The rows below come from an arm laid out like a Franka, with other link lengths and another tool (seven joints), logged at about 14 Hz.
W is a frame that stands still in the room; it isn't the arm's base.
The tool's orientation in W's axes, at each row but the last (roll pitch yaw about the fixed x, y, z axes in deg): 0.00, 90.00, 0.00; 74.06, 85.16, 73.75; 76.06, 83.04, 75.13; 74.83, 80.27, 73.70; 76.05, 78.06, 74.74; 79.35, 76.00, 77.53
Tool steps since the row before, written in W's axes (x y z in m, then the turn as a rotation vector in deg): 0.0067, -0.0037, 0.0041, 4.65, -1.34, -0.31; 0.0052, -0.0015, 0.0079, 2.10, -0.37, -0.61; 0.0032, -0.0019, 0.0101, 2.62, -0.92, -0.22; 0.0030, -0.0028, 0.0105, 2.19, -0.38, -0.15; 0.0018, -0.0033, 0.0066, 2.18, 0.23, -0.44; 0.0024, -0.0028, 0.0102, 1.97, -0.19, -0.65
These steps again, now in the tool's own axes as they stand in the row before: -0.0041, -0.0037, 0.0067, 0.31, -1.34, 4.65; -0.0079, -0.0008, 0.0054, 0.63, -0.41, 2.09; -0.0101, -0.0007, 0.0035, 0.19, -0.90, 2.63; -0.0107, -0.0010, 0.0035, 0.19, -0.36, 2.19; -0.0070, -0.0019, 0.0022, 0.60, 0.17, 2.15; -0.0104, -0.0002, 0.0030, 0.69, -0.29, 1.94
